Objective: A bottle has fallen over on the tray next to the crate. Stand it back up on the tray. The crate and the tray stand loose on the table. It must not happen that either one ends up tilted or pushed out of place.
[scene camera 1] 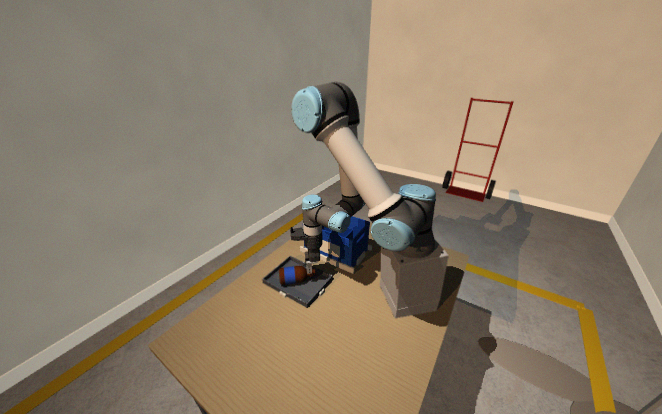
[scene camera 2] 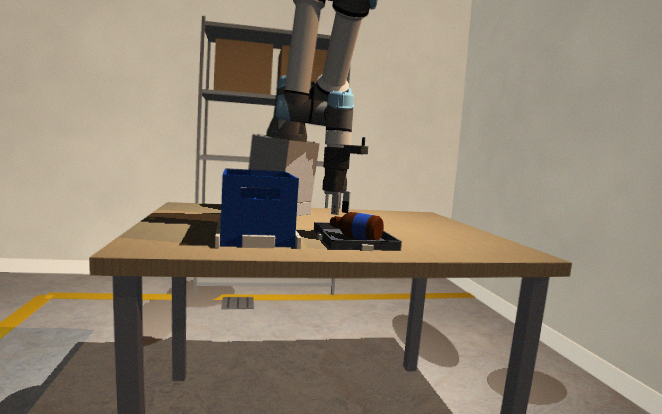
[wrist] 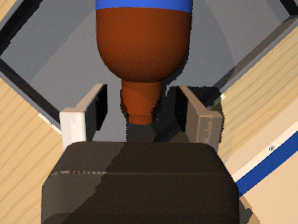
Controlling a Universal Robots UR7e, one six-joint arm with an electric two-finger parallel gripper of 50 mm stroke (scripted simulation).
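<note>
The gripper appears in scene camera 2 (scene camera 2: 340, 213) and also in the wrist view (wrist: 141, 99). A dark tray can be seen in scene camera 1 (scene camera 1: 311, 286), in scene camera 2 (scene camera 2: 333, 237) and in the wrist view (wrist: 57, 62), while a blue crate is visible in scene camera 2 (scene camera 2: 241, 214) as well as in scene camera 1 (scene camera 1: 341, 247).
</note>
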